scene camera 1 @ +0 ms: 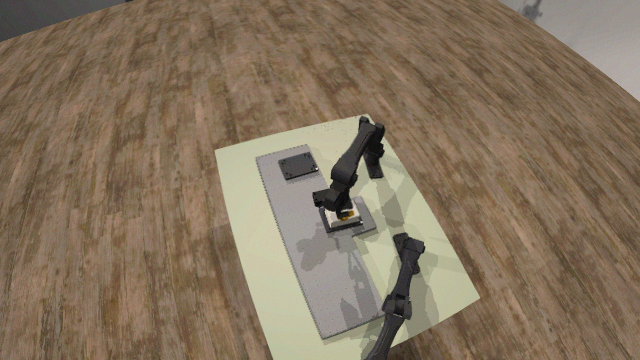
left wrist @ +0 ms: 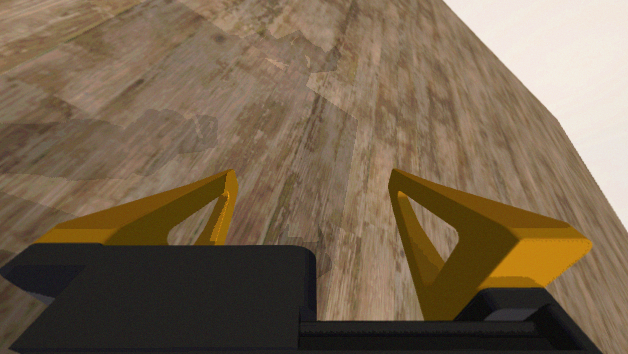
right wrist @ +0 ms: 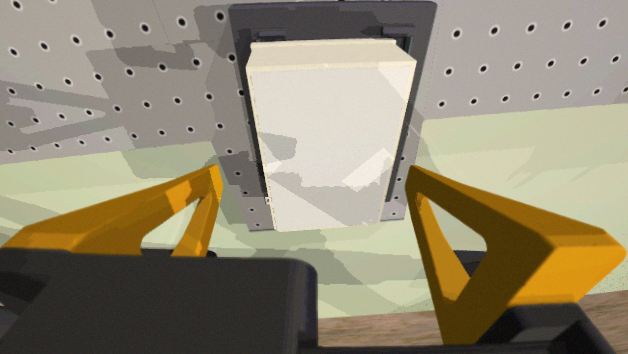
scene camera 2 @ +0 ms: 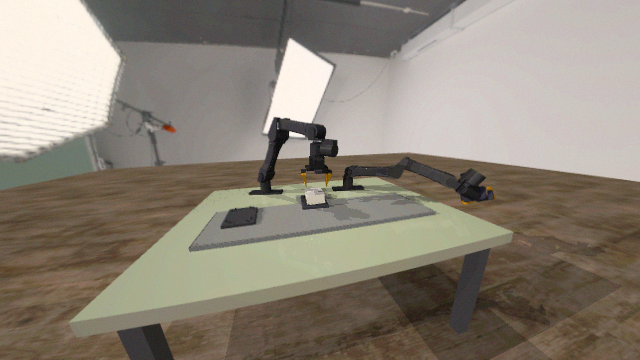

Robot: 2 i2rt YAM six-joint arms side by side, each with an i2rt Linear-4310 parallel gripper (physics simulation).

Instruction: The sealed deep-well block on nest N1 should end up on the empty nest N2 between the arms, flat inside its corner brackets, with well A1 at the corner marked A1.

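Seen in the pictures: left gripper, fingertip midpoint: (left wrist: 313, 177) (scene camera 2: 484, 199); right gripper, fingertip midpoint: (scene camera 1: 340, 210) (right wrist: 313, 175) (scene camera 2: 316, 186); left arm's base, link origin: (scene camera 1: 406, 254) (scene camera 2: 347, 188); right arm's base, link origin: (scene camera 1: 371, 162) (scene camera 2: 266, 192).
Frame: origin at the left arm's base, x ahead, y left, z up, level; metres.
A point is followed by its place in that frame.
The white sealed block (scene camera 1: 334, 221) @(x 0.283, y -0.188, z 0.070 m) (scene camera 2: 315, 197) @(x 0.300, y -0.227, z 0.059 m) (right wrist: 330, 120) @(x 0.270, y -0.228, z 0.069 m) sits on dark nest N2 (scene camera 1: 344, 230) (scene camera 2: 314, 206) @(x 0.319, y -0.234, z 0.023 m) (right wrist: 330, 17) @(x 0.313, y -0.227, z 0.025 m) and looks flat. Two corner brackets show past its far end in the right wrist view; its near end hides others. The well A1 mark cannot be read. Nest N1 (scene camera 1: 298, 166) @(x 0.371, y -0.532, z 0.025 m) (scene camera 2: 240, 217) @(x 0.396, y -0.537, z 0.025 m) is empty. My right gripper (scene camera 1: 346, 215) @(x 0.254, y -0.219, z 0.098 m) (scene camera 2: 316, 186) @(x 0.254, y -0.219, z 0.098 m) (right wrist: 313, 175) @(x 0.254, y -0.219, z 0.098 m) is open above the block, its fingertips apart from the block's long sides. My left gripper (scene camera 2: 479, 197) @(x 0.306, y 0.659, z -0.004 m) (left wrist: 313, 177) @(x 0.306, y 0.659, z -0.004 m) is open and empty, beyond the table's right side in scene camera 2.
A grey perforated board (scene camera 1: 295, 215) @(x 0.429, y -0.277, z 0.013 m) (scene camera 2: 280, 227) @(x 0.476, y -0.369, z 0.013 m) (right wrist: 500, 50) @(x 0.299, y -0.347, z 0.013 m) lies under both nests on the pale green table (scene camera 1: 235, 175) @(x 0.681, y -0.552, z 0.000 m) (scene camera 2: 240, 275) @(x 0.687, y -0.443, z 0.000 m). The left arm (scene camera 1: 397, 305) @(x 0.167, y 0.238, z 0.163 m) (scene camera 2: 430, 177) @(x 0.274, y 0.355, z 0.122 m) reaches outward past the table edge. The right arm (scene camera 1: 357, 150) @(x 0.213, y -0.267, z 0.399 m) (scene camera 2: 272, 155) @(x 0.095, y -0.441, z 0.239 m) arches over to N2.
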